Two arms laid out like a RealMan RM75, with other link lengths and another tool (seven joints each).
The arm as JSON. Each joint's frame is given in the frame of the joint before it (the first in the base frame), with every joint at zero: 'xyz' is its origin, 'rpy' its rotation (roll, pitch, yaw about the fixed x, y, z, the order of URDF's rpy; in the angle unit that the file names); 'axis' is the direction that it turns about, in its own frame. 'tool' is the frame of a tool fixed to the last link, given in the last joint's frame.
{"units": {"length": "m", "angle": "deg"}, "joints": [
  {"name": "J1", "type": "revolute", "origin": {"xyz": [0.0, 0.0, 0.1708], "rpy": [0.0, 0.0, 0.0]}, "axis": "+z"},
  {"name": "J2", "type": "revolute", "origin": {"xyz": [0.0, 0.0, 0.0], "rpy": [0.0, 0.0, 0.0]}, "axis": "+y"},
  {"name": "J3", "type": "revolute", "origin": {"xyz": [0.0, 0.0, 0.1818], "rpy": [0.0, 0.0, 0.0]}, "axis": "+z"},
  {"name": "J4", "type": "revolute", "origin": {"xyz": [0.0, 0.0, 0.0], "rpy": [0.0, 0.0, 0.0]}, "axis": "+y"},
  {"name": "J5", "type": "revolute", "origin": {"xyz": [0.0, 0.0, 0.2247], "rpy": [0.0, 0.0, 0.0]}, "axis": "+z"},
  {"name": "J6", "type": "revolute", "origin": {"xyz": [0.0, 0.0, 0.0], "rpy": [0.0, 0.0, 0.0]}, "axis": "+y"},
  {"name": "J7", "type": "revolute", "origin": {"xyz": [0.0, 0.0, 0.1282], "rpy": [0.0, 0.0, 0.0]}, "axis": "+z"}
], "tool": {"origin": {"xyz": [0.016, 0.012, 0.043], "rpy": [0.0, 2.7, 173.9]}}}
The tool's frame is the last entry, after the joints.
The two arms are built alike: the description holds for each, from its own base.
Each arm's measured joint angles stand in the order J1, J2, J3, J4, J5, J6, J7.
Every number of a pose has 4 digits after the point.
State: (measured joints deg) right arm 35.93 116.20 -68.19 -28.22 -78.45 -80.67 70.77; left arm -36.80 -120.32 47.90 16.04 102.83 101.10 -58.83
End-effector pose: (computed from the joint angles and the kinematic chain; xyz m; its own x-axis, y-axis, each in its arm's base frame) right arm 0.1374 0.3268 -0.1006 -0.7323 0.0621 0.6781 0.2479 0.9518 0.1805; left arm -0.1294 0.2509 -0.1015 -0.6968 -0.3021 -0.6506 -0.2286 0.9532 -0.1978
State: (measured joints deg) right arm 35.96 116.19 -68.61 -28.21 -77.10 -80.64 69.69; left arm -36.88 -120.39 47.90 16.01 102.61 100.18 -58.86
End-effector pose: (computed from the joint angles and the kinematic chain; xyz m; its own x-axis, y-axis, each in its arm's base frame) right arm 0.1349 0.3282 -0.0996 -0.7258 0.0421 0.6867 0.2387 0.9515 0.1939; left arm -0.1297 0.2532 -0.1030 -0.6985 -0.3027 -0.6484 -0.2387 0.9528 -0.1876
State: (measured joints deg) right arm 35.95 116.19 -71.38 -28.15 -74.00 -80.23 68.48; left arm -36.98 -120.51 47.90 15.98 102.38 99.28 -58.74
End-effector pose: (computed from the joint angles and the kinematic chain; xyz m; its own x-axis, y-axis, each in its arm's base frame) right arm 0.1302 0.3272 -0.1027 -0.7183 0.0259 0.6953 0.2242 0.9546 0.1961; left arm -0.1297 0.2555 -0.1046 -0.7003 -0.3009 -0.6473 -0.2464 0.9530 -0.1765
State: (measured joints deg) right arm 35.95 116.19 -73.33 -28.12 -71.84 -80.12 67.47; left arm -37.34 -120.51 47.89 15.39 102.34 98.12 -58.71
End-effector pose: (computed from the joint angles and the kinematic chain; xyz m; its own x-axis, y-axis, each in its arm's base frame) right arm 0.1266 0.3259 -0.1049 -0.7126 0.0120 0.7015 0.2105 0.9575 0.1974; left arm -0.1300 0.2575 -0.1076 -0.7033 -0.3064 -0.6414 -0.2588 0.9508 -0.1704
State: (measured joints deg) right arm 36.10 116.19 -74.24 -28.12 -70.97 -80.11 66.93; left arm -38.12 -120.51 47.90 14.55 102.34 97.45 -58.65
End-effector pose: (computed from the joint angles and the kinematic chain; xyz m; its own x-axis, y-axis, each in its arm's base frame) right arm 0.1243 0.3254 -0.1061 -0.7113 0.0027 0.7029 0.1992 0.9598 0.1979; left arm -0.1281 0.2587 -0.1103 -0.7054 -0.3098 -0.6376 -0.2606 0.9498 -0.1732
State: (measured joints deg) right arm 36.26 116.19 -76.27 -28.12 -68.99 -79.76 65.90; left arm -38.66 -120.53 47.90 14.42 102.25 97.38 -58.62
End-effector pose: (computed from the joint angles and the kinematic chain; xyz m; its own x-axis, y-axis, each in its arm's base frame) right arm 0.1206 0.3246 -0.1089 -0.7089 -0.0121 0.7052 0.1832 0.9624 0.2006; left arm -0.1256 0.2599 -0.1107 -0.7068 -0.3046 -0.6385 -0.2536 0.9517 -0.1734
